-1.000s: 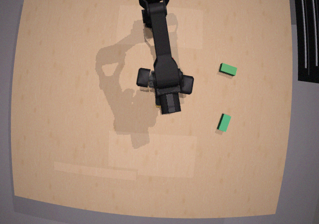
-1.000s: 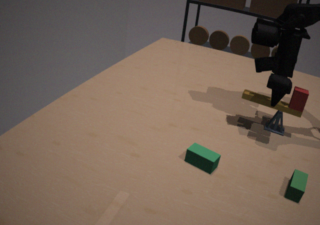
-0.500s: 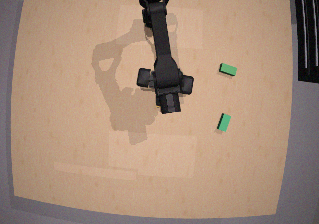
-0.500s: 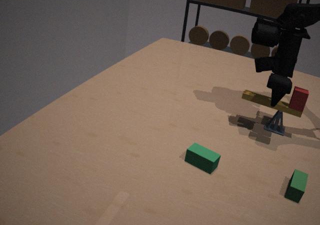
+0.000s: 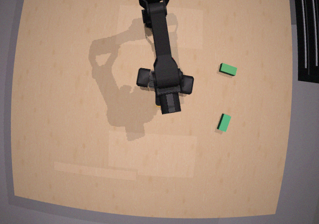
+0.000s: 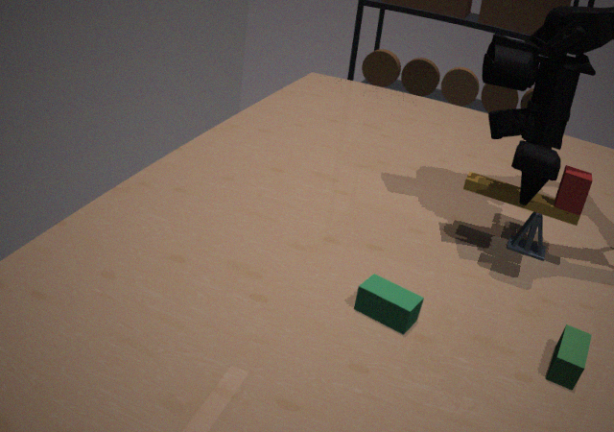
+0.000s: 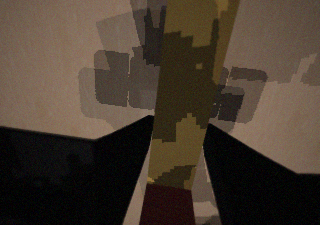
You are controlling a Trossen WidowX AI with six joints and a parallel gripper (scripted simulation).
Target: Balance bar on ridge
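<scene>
My gripper tip is now 3 cm past the ridge and 1 cm above it.
</scene>
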